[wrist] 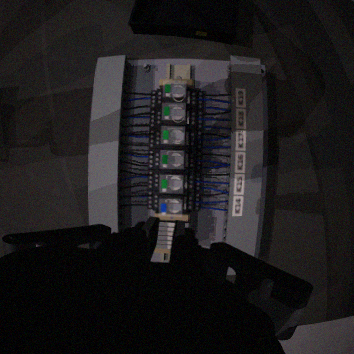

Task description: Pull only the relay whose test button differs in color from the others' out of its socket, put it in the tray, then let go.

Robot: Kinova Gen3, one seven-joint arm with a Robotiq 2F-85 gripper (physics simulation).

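Frame: origin at the arm's base, x ahead, y left, z up, level; millimetres.
Where they show: gripper, fingertip midpoint: (pixel 165 231).
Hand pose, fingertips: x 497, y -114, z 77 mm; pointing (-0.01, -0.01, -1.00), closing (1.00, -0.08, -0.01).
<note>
After its pixels a point has its place.
A relay with a blue test button (pixel 171 206) {z -22, x 493, y -116 mm} sits in the lowest socket of the row, at label K14. Several relays with green buttons (pixel 173 160) {z -22, x 493, y -63 mm} sit in the sockets above it, K15 to K19. My gripper (pixel 165 231) {z 77, x 497, y -114 mm} is just below the blue-button relay in the view, over the terminal blocks (pixel 165 236) {z -43, x 486, y -160 mm}. Its dark fingers are drawn close together, with a narrow gap through which the blocks show. I see no relay between them; the fingertips are very dark. The dark tray (pixel 170 30) {z -73, x 476, y 138 mm} is at the top, partly cut off.
Grey wire ducts (pixel 106 135) {z -47, x 402, y -34 mm} (pixel 250 175) {z -47, x 590, y -77 mm} run along both sides of the panel, with black and blue wires leading to the sockets. The right duct carries the K14 to K19 labels (pixel 237 205) {z -47, x 576, y -116 mm}. A pale surface (pixel 325 337) shows at the bottom right corner.
</note>
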